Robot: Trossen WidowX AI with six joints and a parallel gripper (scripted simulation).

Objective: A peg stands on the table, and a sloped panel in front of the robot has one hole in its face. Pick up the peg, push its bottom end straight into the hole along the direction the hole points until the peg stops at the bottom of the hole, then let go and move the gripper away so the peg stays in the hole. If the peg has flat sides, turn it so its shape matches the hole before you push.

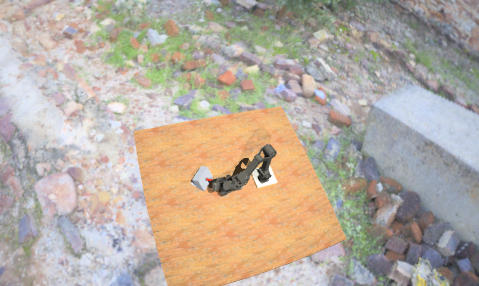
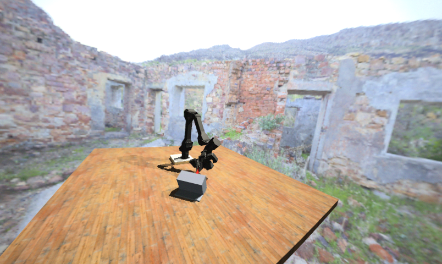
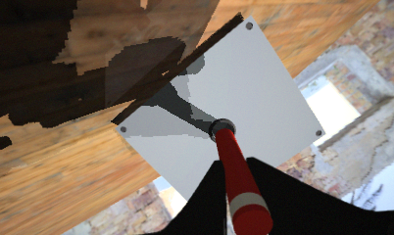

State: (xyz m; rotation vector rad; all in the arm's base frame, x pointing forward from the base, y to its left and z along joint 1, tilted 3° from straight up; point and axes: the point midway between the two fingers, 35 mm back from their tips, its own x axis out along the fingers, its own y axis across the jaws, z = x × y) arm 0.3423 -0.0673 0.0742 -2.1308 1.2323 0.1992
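The grey sloped panel is 4 cm ahead of my gripper tip, 5 cm to the right of it and 4 cm below it. Round my gripper tip: round red peg (1 cm behind, 1 cm to the left, 1 cm above).
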